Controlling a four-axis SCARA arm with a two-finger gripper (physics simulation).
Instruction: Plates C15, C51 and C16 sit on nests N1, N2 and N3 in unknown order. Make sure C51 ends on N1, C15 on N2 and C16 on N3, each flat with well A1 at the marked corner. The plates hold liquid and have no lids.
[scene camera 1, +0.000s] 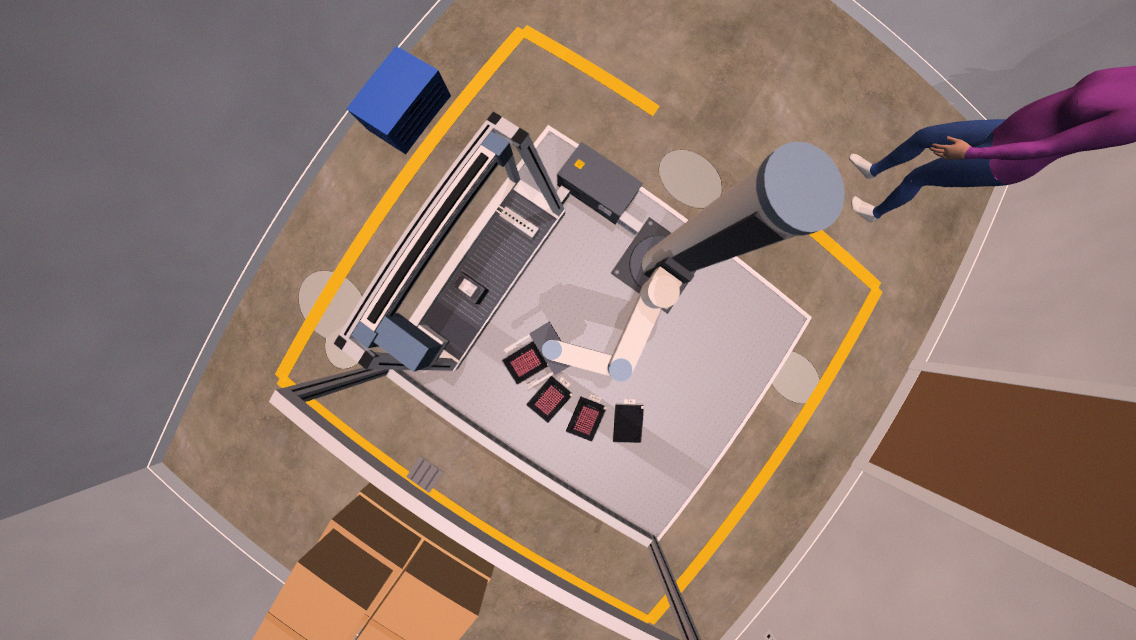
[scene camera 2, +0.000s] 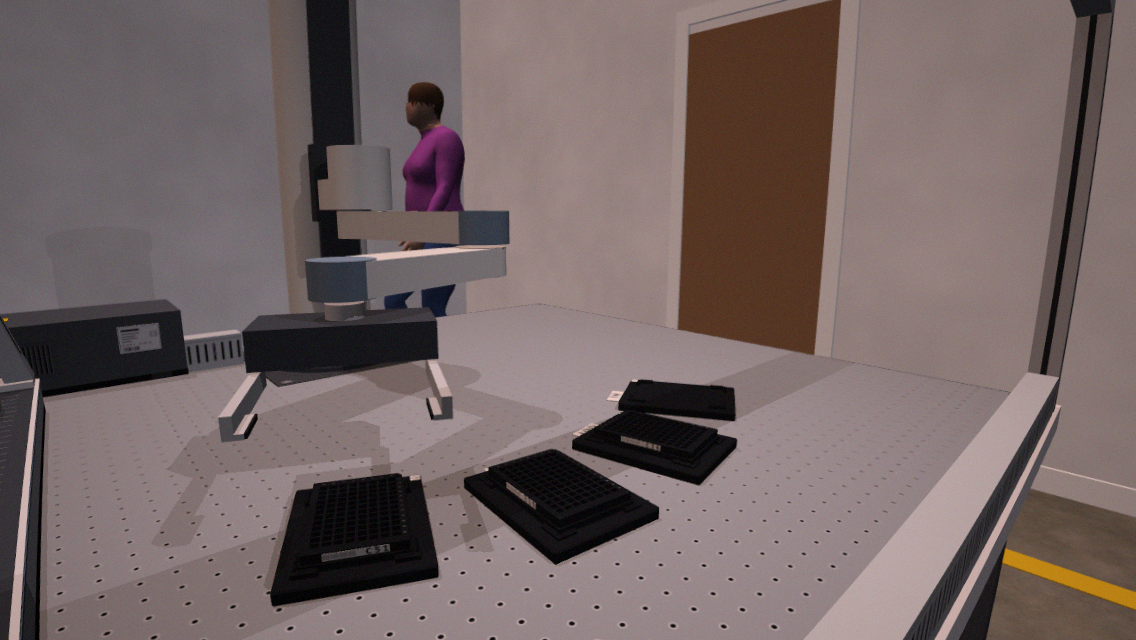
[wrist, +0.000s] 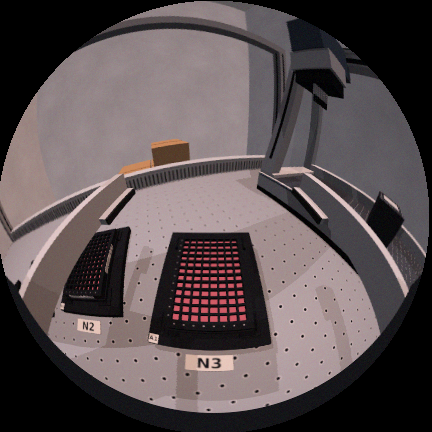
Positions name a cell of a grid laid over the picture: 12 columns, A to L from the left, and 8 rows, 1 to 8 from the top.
Scene:
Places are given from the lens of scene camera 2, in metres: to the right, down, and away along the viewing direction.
my gripper (scene camera 2: D6): -0.18, 0.08, 0.44
plate C16 (scene camera 2: H6): 0.12, 0.14, 0.65
plate C15 (scene camera 2: F7): -0.01, 0.16, 0.53
plate C51 (scene camera 2: D7): -0.18, 0.17, 0.47
The marked spots on the plate C16 and the plate C51 are 0.35 m apart.

